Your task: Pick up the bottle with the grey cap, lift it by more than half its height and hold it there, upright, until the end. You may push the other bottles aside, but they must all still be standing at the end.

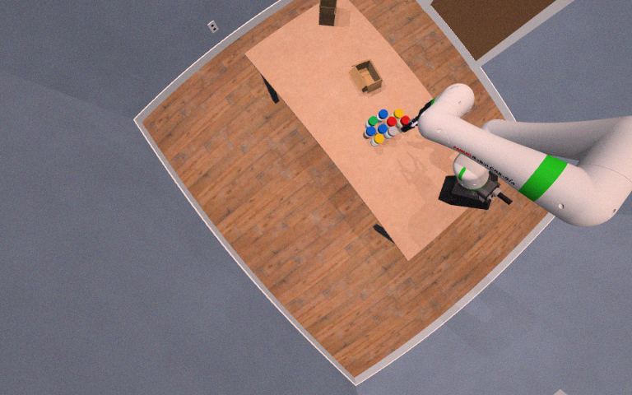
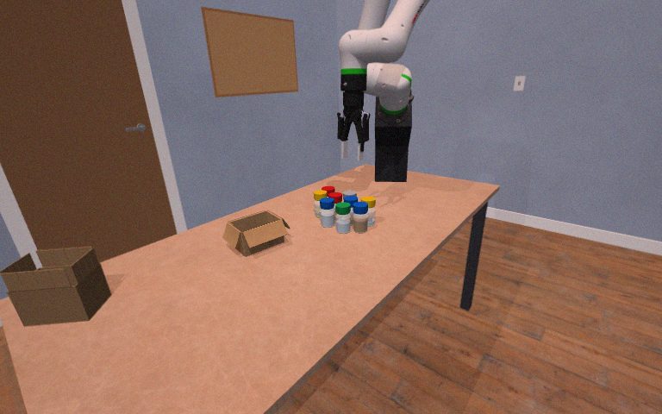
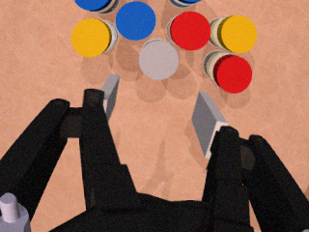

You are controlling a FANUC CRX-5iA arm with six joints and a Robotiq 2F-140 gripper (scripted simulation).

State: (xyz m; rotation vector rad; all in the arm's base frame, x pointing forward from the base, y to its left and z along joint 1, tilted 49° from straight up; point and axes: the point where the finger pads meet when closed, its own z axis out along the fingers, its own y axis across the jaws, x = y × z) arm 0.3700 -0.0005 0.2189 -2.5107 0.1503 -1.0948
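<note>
Right now my hand is 22 cm above the red-capped bottle, 7 cm short of it and 3 cm to the left of it. The rest, counted from my hand: yellow-capped bottle (22 cm below, 10 cm to the right, 9 cm ahead); then blue bottle (22 cm below, 6 cm ahead, 4 cm to the left).
</note>
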